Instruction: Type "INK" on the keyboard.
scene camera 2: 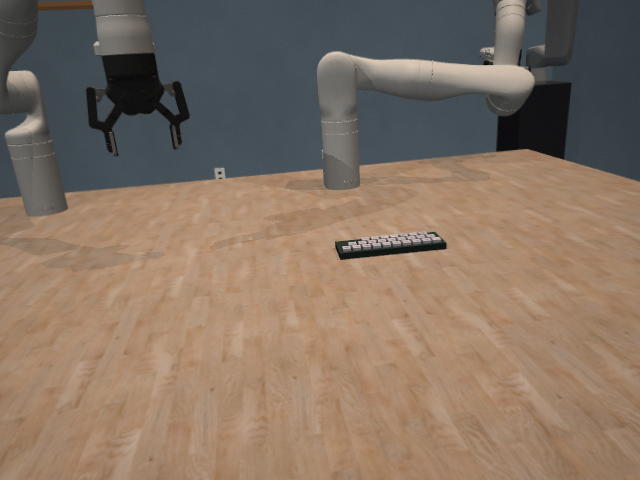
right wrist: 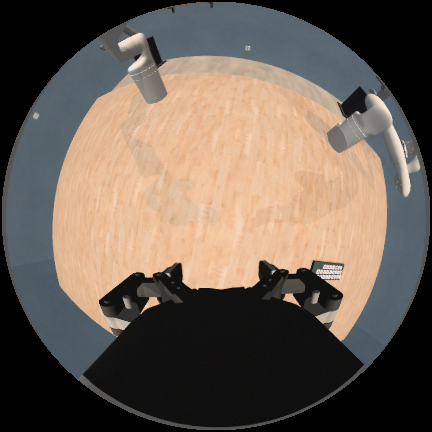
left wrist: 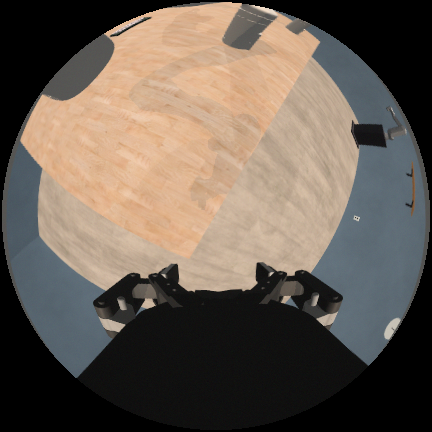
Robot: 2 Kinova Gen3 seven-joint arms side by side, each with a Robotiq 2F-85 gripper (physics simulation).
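Where they show: left gripper, fingertip midpoint: (left wrist: 216, 272); right gripper, fingertip midpoint: (scene camera 2: 146, 152) (right wrist: 220, 270); left arm's base, link origin: (scene camera 2: 342, 185) (right wrist: 334, 142) (left wrist: 235, 42); right arm's base, link origin: (scene camera 2: 47, 211) (right wrist: 156, 96).
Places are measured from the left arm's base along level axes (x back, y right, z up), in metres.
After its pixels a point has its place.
The keyboard (scene camera 2: 390, 245) @(x -0.470, y 0.222, z 0.015 m) (right wrist: 328, 270) @(x -0.442, y 0.215, z 0.019 m) is a small dark green slab with rows of pale keys, flat on the wooden table. It also shows edge-on as a thin strip (left wrist: 130, 26) at the top left of the left wrist view. The letters on its keys are too small to read. My right gripper (scene camera 2: 144, 142) @(x -0.255, y 0.543, z 0.196 m) (right wrist: 220, 270) @(x -0.255, y 0.543, z 0.196 m) is open and empty, high above the table at the upper left of the scene view, well away from the keyboard. My left gripper (left wrist: 216, 272) @(x -0.023, y -0.583, z 0.170 m) is open and empty, out past the table corner; in the scene view it is mostly hidden behind its arm.
The wooden table (scene camera 2: 310, 361) @(x -0.671, y 0.502, z 0.000 m) (left wrist: 150, 150) @(x -0.138, y -0.444, z 0.000 m) (right wrist: 220, 150) @(x -0.019, y 0.486, z 0.000 m) carries both arm bases. The left arm's base (scene camera 2: 341, 155) @(x -0.039, y 0.024, z 0.088 m) (right wrist: 345, 135) @(x -0.018, y 0.042, z 0.097 m) stands behind the keyboard, and its forearm (scene camera 2: 429, 80) @(x -0.158, y -0.156, z 0.252 m) reaches to the right. The right arm's base (scene camera 2: 41, 180) @(x 0.286, y 0.667, z 0.085 m) stands at the left. A black stand (scene camera 2: 542, 118) is behind the table.
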